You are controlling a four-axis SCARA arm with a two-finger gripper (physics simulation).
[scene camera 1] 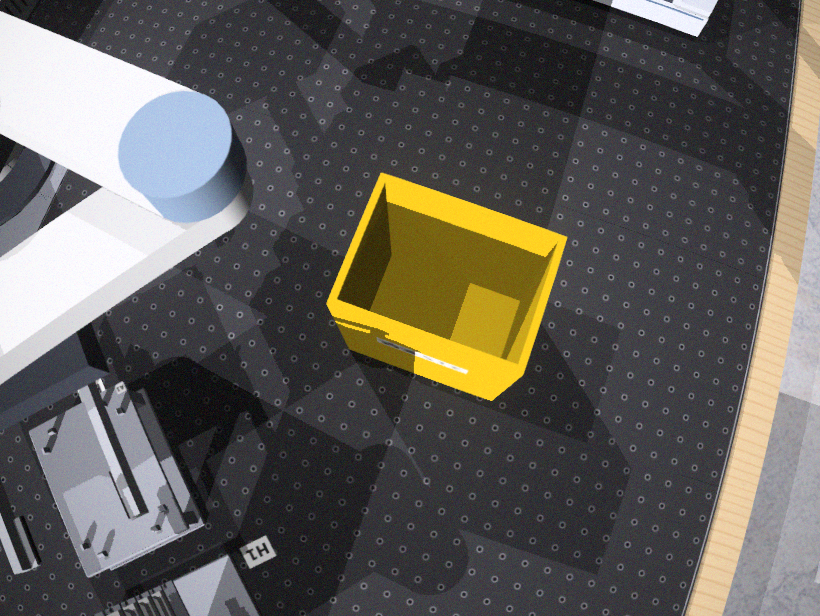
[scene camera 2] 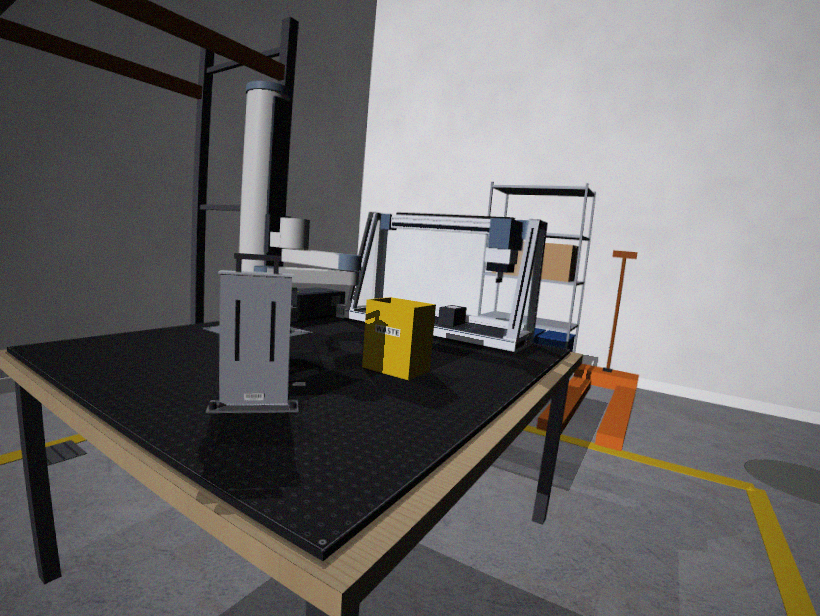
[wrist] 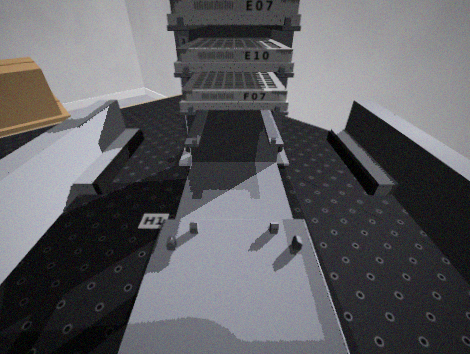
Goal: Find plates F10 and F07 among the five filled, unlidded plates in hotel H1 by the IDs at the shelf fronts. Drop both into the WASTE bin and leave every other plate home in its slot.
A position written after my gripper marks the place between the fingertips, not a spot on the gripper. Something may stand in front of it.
Observation:
I see my gripper (scene camera 1: pixel 80 543).
My gripper is seen too in the wrist view (wrist: pixel 235 119).

